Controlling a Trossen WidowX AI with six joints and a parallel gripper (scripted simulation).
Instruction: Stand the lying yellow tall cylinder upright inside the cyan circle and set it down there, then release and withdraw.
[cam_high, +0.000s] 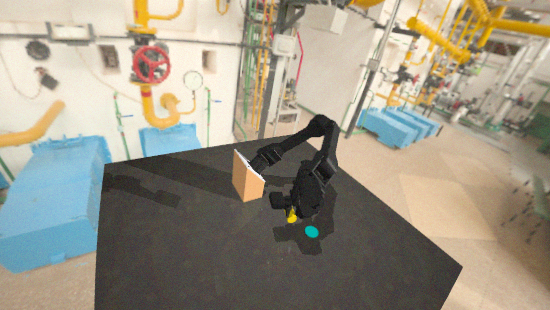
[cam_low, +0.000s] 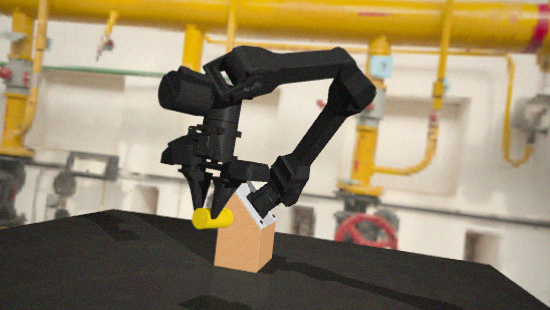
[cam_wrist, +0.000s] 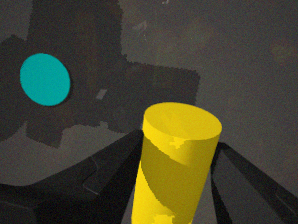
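My gripper tip is now 15 cm above the cyan circle, 13 cm to the right of it and 3 cm short of it. Also, from my gripper tip: yellow cylinder: 2 cm behind, 1 cm to the left.
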